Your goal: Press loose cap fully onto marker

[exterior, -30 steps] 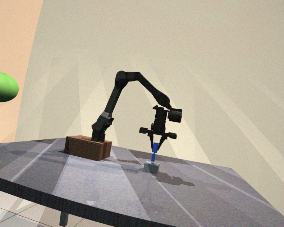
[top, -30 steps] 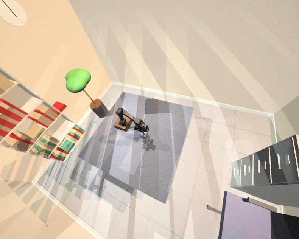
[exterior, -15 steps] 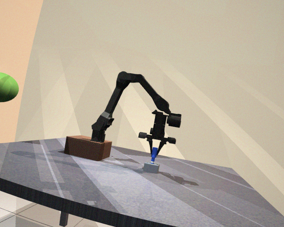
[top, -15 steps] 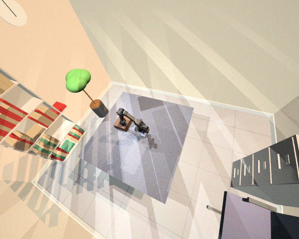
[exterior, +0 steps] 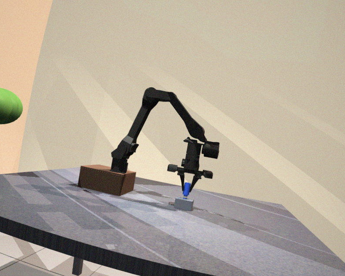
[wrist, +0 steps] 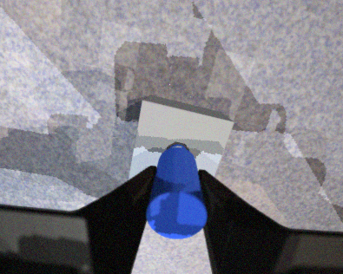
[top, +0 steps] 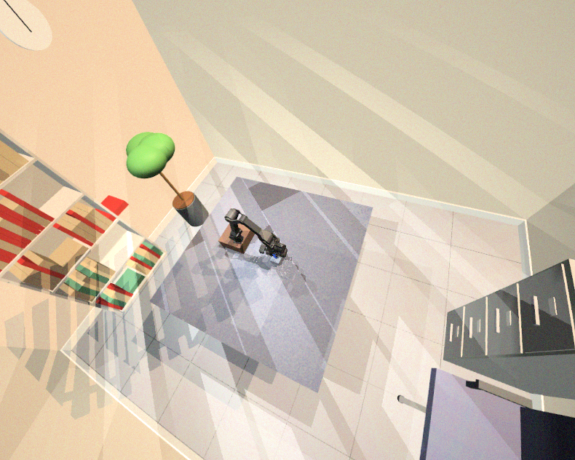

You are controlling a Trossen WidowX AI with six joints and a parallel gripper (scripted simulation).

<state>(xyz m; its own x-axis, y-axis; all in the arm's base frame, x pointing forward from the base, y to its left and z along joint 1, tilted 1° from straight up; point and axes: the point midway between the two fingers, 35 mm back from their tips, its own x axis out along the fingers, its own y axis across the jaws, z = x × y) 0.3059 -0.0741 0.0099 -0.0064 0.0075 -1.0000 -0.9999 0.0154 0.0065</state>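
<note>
Now: the blue cap 10 mm above my gripper tip. Also, from my gripper tip: grey holder block: 50 mm below.
</note>
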